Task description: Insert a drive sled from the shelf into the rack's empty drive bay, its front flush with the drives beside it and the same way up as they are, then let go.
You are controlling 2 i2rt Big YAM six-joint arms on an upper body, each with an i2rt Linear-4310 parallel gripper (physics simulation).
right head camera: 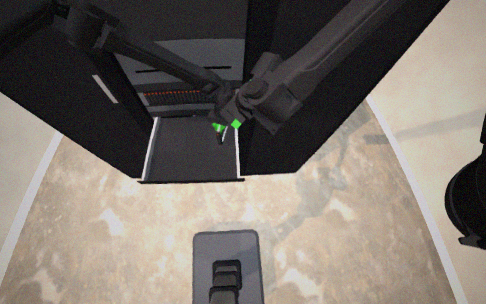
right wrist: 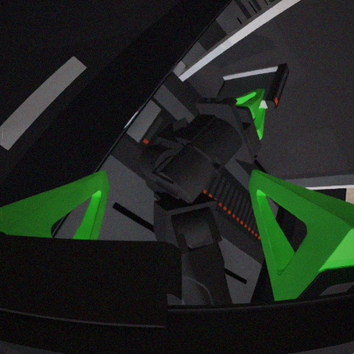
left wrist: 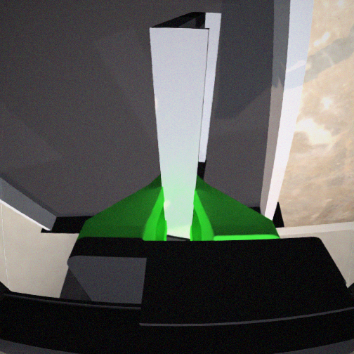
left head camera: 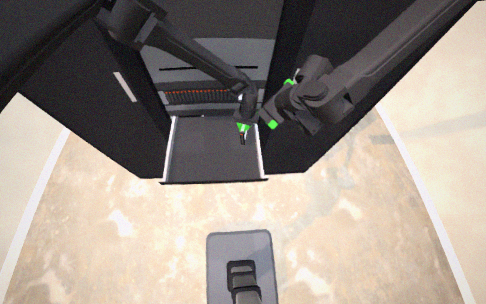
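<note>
A drive sled with a white side and a dark front bearing an orange mark is above the pulled-out shelf. My left gripper is shut on the sled, near the shelf's right side in the head views. My right gripper is open and empty, right of the left gripper in the left head view. A row of drives with orange marks is in the rack; the left arm covers part of it, and the empty bay is hidden.
Black doors flank the rack opening on both sides. White rails edge the shelf. A grey base stands on the floor in front. The two forearms are close together before the rack.
</note>
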